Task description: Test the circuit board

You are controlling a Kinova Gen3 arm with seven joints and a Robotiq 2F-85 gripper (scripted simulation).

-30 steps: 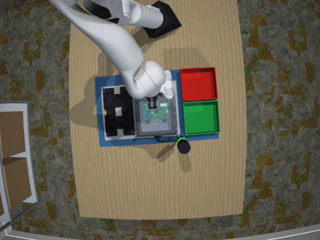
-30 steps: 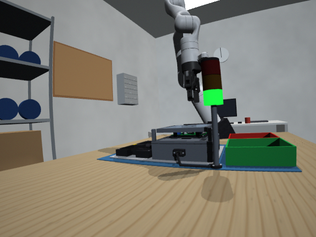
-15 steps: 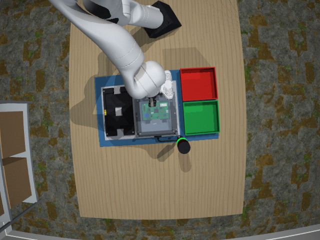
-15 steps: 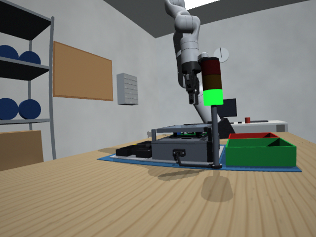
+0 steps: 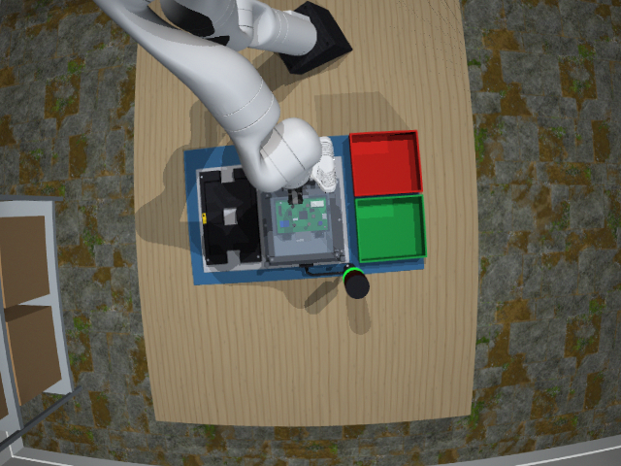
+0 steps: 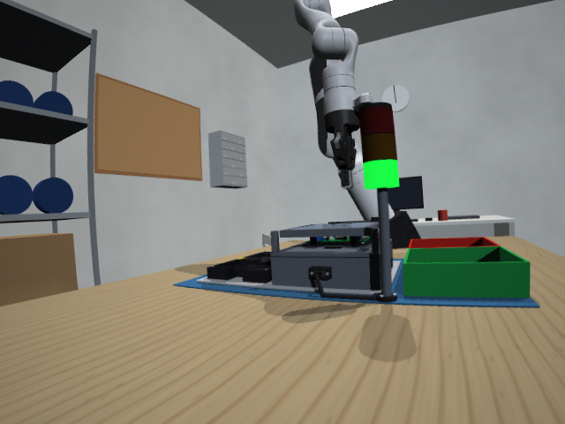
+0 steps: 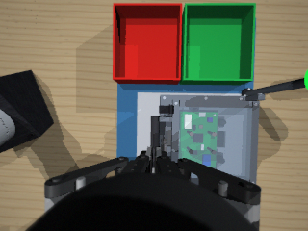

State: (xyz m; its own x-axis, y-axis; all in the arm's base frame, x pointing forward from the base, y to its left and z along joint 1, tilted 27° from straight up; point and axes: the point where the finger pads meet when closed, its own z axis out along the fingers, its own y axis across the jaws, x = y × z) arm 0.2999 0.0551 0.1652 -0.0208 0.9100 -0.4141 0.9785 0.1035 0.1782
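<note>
Right now the black hook is 100 mm below my hand, 60 mm to the left of it and 20 mm ahead of it. Round my hand: green circuit board: 120 mm below, 80 mm ahead; clear lid: 100 mm below, 90 mm ahead; red bin: 200 mm to the left, 170 mm below, 30 mm behind.
</note>
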